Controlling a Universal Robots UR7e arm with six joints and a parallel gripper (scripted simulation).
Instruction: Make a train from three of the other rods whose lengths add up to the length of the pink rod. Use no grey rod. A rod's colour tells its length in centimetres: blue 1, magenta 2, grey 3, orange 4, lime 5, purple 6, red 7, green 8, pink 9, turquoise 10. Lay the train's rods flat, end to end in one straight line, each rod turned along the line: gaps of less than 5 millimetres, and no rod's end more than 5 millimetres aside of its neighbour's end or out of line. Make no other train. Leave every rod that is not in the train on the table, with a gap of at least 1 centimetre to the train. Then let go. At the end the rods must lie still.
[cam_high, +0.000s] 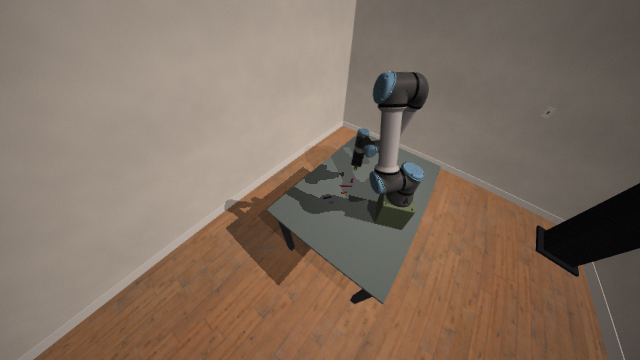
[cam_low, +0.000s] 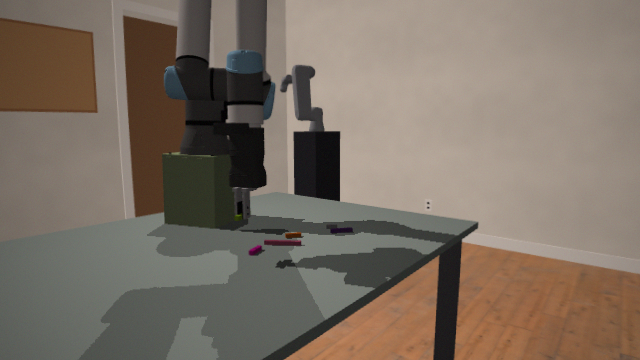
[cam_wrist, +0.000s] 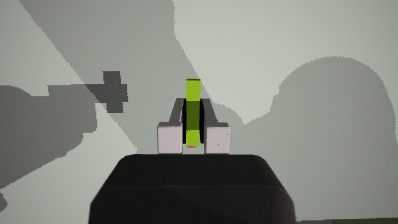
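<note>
The pink rod lies 120 mm to the left of my hand, 100 mm below it and 30 mm behind it. Also, from my hand: lime rod: 10 mm below; then purple rod: 310 mm to the left, 100 mm below; then orange rod: 180 mm to the left, 100 mm below, 60 mm behind.
</note>
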